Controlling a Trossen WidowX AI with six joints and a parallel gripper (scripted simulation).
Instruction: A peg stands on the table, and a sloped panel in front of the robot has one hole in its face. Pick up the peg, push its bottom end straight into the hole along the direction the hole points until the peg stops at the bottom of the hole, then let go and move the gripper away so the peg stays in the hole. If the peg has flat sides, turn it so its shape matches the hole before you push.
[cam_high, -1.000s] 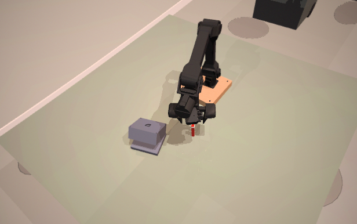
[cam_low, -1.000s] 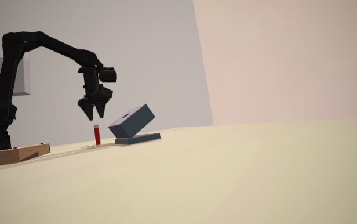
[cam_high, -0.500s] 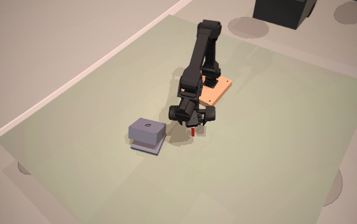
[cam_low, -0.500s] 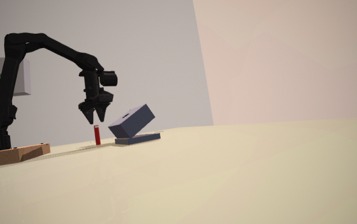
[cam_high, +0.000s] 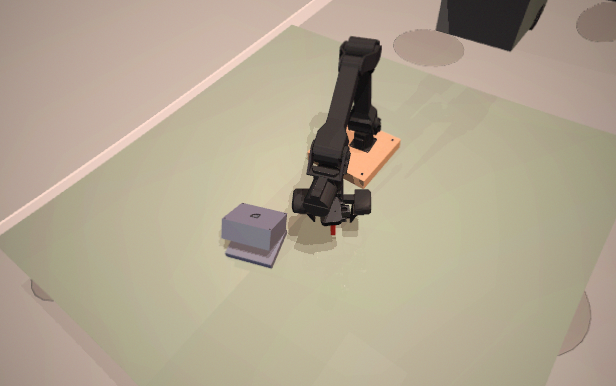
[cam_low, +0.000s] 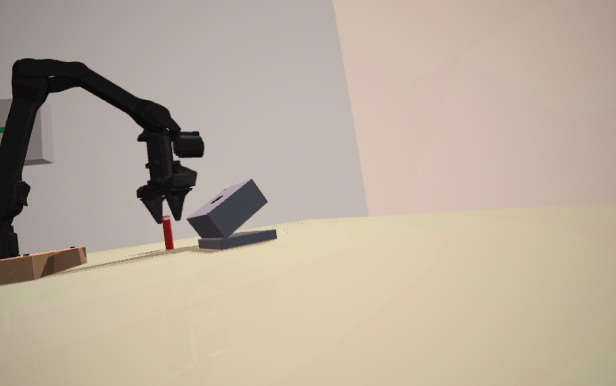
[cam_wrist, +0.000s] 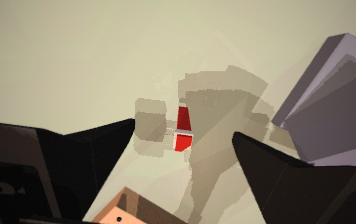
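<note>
The red peg lies 1 cm below my gripper tip. The rest, counted from my gripper tip: grey base plate (12 cm ahead, 16 cm to the right, 6 cm below); grey sloped panel (11 cm ahead, 17 cm to the right).
</note>
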